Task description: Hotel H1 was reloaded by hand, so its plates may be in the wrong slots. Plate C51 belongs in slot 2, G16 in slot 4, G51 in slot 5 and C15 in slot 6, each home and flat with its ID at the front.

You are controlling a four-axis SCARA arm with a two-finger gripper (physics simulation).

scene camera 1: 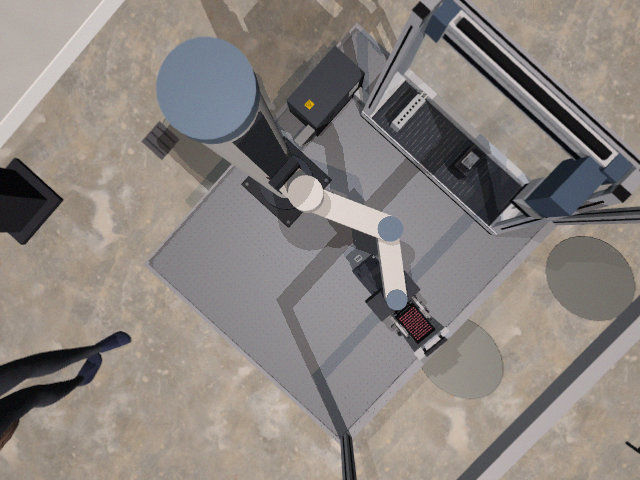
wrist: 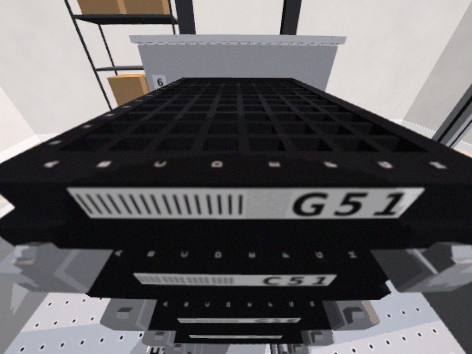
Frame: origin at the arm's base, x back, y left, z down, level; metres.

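Seen in the pictures: gripper, fingertip midpoint: [scene camera 1: 418, 326].
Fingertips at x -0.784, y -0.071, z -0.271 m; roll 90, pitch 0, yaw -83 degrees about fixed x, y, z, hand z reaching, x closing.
A point is followed by its place in that frame.
Hotel H1 [wrist: 240, 62] {x -0.824, y -0.079, z -0.306 m} holds a stack of black plates with their labels toward the wrist camera. Plate G51 [scene camera 1: 415, 322] {x -0.758, y -0.067, z -0.291 m} [wrist: 235, 234] is on top, beside the tag 6, and looks level. Its wells look red in the scene view. Plate C51 [wrist: 235, 290] {x -0.698, y -0.060, z -0.260 m} is below it, then plate G16 [wrist: 240, 325] {x -0.697, y -0.063, z -0.218 m}, its label blurred, and a lowest plate [wrist: 235, 341] {x -0.697, y -0.060, z -0.182 m} whose ID is unreadable. My gripper [scene camera 1: 410, 316] {x -0.784, y -0.071, z -0.271 m} is at the hotel and looks shut on the sides of G51. The contact is hidden in the wrist view. The slots below the lowest plate are out of sight.
The hotel stands near the edge of the perforated bench [scene camera 1: 232, 258] {x -0.051, y -0.433, z -0.013 m}. A dark box [scene camera 1: 330, 82] {x 0.116, y 0.426, z -0.127 m} with a yellow sign and a framed station [scene camera 1: 429, 173] {x -0.452, y 0.450, z -0.061 m} stand further along the bench. Grey side supports [wrist: 425, 267] flank the plates. A shelf rack [wrist: 120, 19] is behind.
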